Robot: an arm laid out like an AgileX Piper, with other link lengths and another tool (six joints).
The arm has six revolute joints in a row. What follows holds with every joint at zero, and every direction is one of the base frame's.
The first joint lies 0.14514 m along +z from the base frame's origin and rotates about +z.
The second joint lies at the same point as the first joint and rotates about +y.
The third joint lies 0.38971 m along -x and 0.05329 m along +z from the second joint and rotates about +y.
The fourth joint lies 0.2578 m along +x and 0.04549 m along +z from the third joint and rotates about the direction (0.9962, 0, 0.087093).
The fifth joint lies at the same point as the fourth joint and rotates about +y.
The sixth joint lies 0.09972 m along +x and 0.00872 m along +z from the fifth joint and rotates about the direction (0.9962, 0, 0.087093).
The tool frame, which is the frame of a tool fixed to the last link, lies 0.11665 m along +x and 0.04 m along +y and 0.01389 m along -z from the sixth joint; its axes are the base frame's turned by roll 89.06, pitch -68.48 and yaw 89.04 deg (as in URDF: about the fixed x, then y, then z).
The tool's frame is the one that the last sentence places.
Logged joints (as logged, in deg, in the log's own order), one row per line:
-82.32 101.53 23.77 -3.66 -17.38 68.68
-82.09 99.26 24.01 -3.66 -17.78 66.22
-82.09 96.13 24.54 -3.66 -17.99 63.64
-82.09 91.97 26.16 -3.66 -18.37 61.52
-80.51 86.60 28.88 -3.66 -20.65 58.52
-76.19 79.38 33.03 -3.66 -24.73 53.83
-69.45 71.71 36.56 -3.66 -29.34 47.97
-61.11 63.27 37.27 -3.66 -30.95 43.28
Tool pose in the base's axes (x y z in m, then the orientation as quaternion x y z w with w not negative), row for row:
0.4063 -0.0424 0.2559 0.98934 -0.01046 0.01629 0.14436
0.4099 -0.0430 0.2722 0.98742 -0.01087 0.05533 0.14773
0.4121 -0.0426 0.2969 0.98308 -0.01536 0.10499 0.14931
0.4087 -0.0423 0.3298 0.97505 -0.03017 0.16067 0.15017
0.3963 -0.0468 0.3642 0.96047 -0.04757 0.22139 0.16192
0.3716 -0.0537 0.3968 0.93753 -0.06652 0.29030 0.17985
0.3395 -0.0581 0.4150 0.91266 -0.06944 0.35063 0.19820
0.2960 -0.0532 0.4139 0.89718 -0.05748 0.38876 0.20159
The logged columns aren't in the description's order. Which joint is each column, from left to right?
Columns, left to right: joint 3, joint 2, joint 6, joint 1, joint 4, joint 5.
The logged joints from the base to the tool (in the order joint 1, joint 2, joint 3, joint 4, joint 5, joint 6), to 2 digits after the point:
-3.66 101.53 -82.32 -17.38 68.68 23.77
-3.66 99.26 -82.09 -17.78 66.22 24.01
-3.66 96.13 -82.09 -17.99 63.64 24.54
-3.66 91.97 -82.09 -18.37 61.52 26.16
-3.66 86.60 -80.51 -20.65 58.52 28.88
-3.66 79.38 -76.19 -24.73 53.83 33.03
-3.66 71.71 -69.45 -29.34 47.97 36.56
-3.66 63.27 -61.11 -30.95 43.28 37.27

